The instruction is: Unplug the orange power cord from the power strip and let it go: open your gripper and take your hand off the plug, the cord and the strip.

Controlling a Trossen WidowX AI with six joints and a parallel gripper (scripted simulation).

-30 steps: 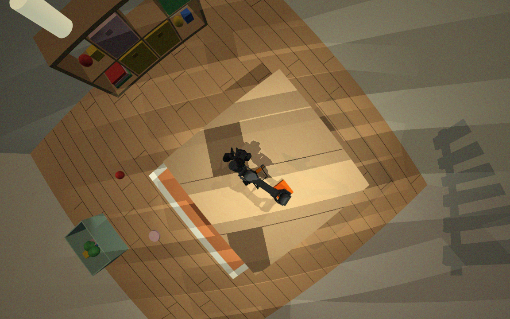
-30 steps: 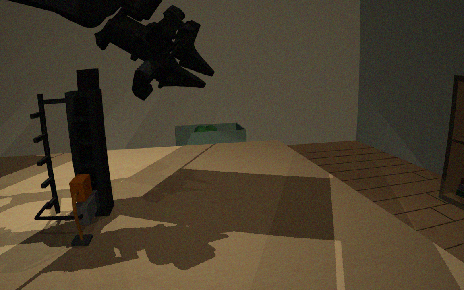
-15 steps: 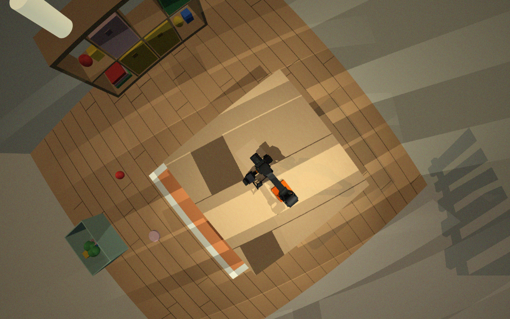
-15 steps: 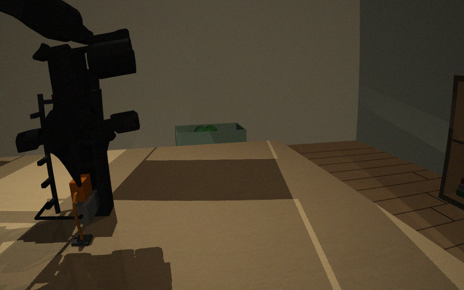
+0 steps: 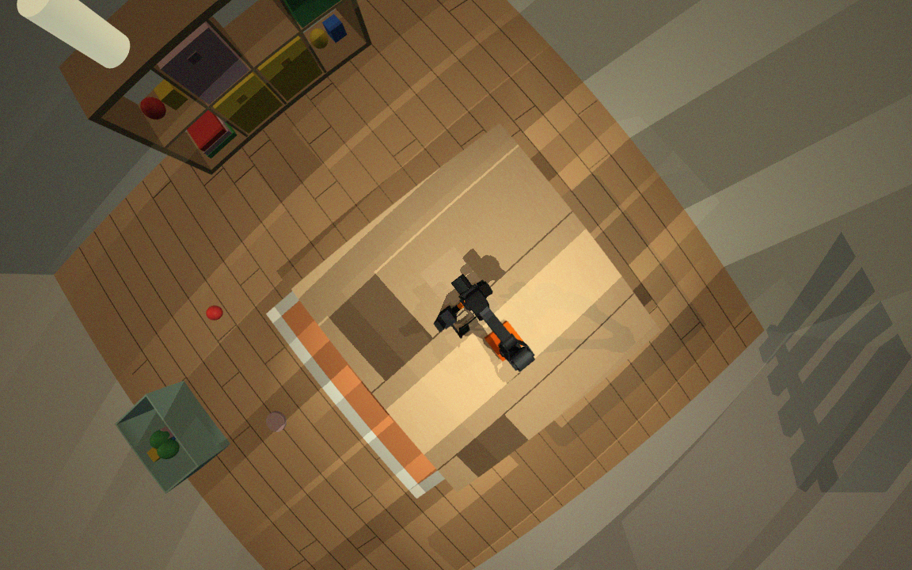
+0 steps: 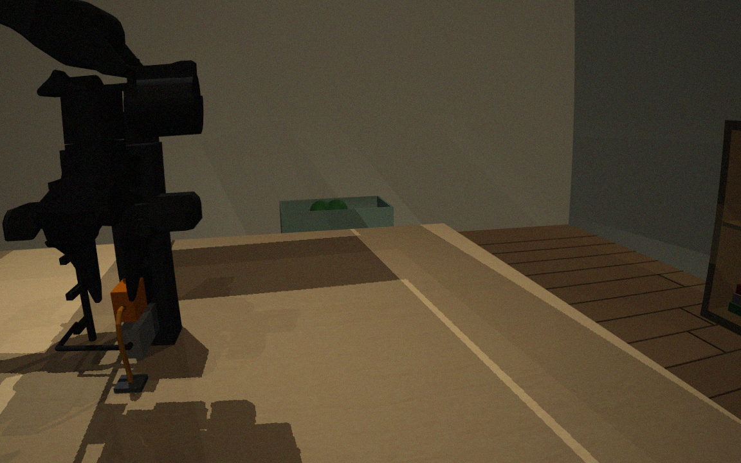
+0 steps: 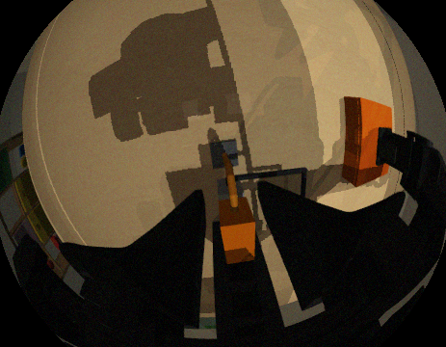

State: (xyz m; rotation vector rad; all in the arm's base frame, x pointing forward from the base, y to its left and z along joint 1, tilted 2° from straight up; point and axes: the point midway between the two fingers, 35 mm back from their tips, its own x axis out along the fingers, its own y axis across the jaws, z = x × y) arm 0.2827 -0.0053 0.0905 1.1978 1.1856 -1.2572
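Right now my gripper tip is 70 mm to the right of the orange plug and 10 mm above it.
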